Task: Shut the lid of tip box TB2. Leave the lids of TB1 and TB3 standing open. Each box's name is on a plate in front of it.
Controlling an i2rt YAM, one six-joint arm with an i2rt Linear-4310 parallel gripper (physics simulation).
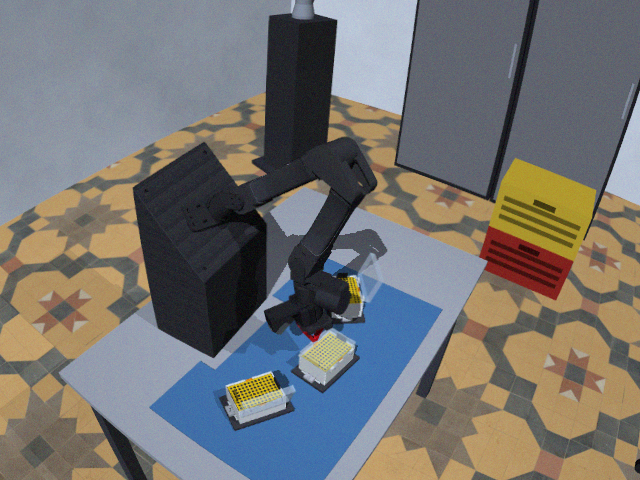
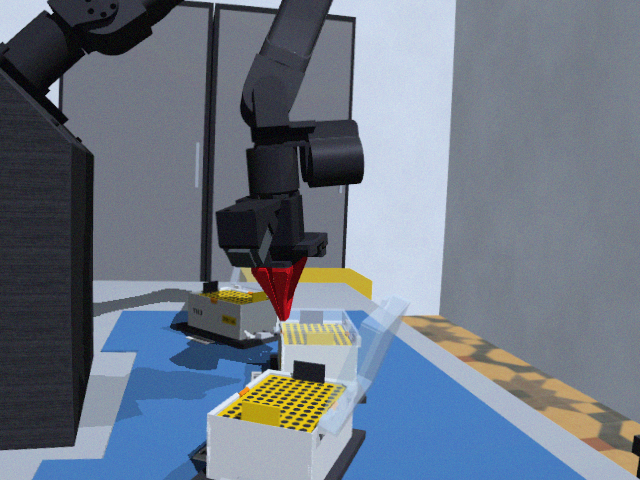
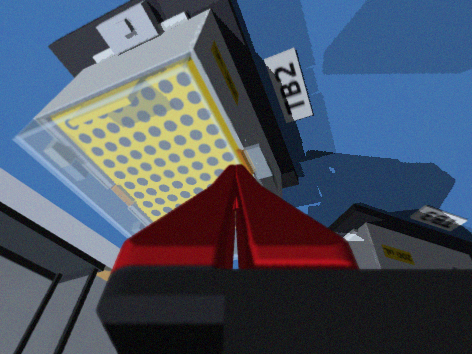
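Seen in the pictures: gripper, fingertip midpoint: [image 1: 314, 340] [image 2: 284, 319] [image 3: 235, 176]; arm's base, link origin: [image 1: 216, 210] [image 2: 14, 78].
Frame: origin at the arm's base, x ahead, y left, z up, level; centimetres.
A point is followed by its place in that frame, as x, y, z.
TB2 [image 1: 326, 360] {36.3, 6.7, -26.5} [image 2: 318, 357] {34.1, 4.2, -29.5} [image 3: 150, 140] {32.5, 6.1, -26.5} is the middle box, a white box with a yellow rack; its name plate [image 3: 290, 85] {26.5, 8.6, -34.0} reads TB2. Its clear lid lies down over the rack; whether it is fully seated I cannot tell. My gripper [image 1: 314, 338] {29.5, 8.7, -26.5} [image 2: 283, 318] {29.5, 8.7, -26.5} [image 3: 235, 176] {29.5, 8.7, -26.5} has red fingers, shut and empty, pointing down at TB2's front edge near the TB3 side; contact is unclear. TB3 [image 1: 348, 310] {23.7, 26.4, -30.7} [image 2: 212, 316] {16.1, 26.1, -30.9} [image 3: 398, 255] {19.2, 23.9, -30.7} is at the far end, its clear lid [image 1: 370, 279] {22.4, 35.4, -24.8} standing open. TB1 [image 1: 258, 404] {40.6, -16.8, -20.5} [image 2: 261, 445] {31.7, -18.0, -29.8} is at the near end, its clear lid [image 2: 383, 330] {40.0, -19.7, -20.1} leaning open.
The boxes stand on a blue mat [image 1: 400, 330] {36.6, 35.4, -34.2} [image 2: 439, 413] {47.5, 1.7, -34.2} on a grey table [image 1: 118, 356] {-1.5, -34.4, -34.5}. The arm's dark pedestal [image 1: 175, 279] {5.1, -15.8, -10.9} [image 2: 36, 289] {11.1, -13.3, -20.1} rises on the left. A yellow and red cabinet [image 1: 537, 227] stands on the floor beyond the table.
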